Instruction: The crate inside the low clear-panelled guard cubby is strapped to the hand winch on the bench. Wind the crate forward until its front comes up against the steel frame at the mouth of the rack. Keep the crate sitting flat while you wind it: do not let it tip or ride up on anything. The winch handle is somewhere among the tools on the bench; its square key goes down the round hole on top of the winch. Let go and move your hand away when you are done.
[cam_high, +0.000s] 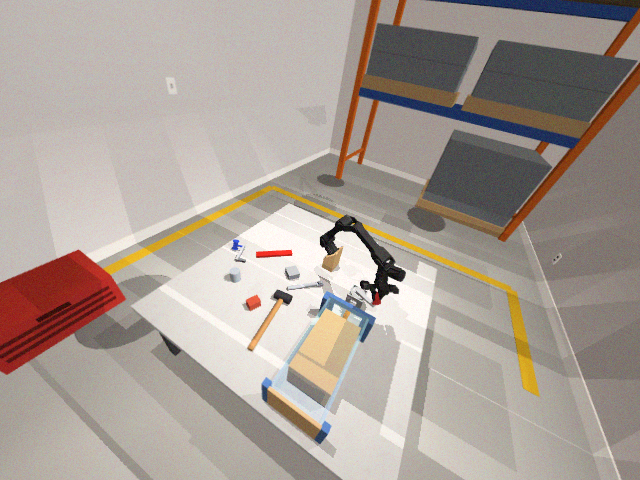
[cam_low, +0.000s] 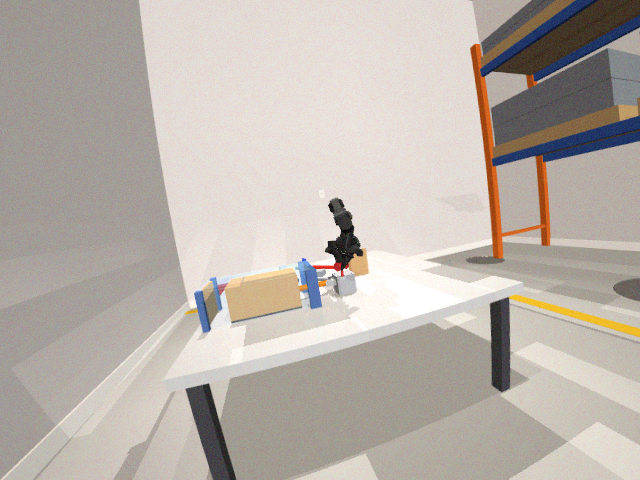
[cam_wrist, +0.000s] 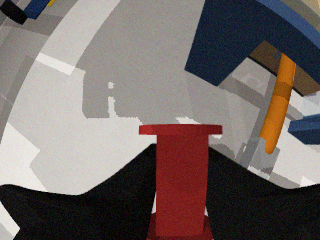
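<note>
Now: gripper tip 5 cm to the left of the red-knobbed winch handle, 3 cm above it and 2 cm past it. From my gripper tip the other things lie so: grey hand winch (12 cm to the right, 10 cm below, 4 cm behind); red knob (1 cm to the right, 1 cm behind); frame (13 cm ahead, 8 cm to the right, 3 cm below).
</note>
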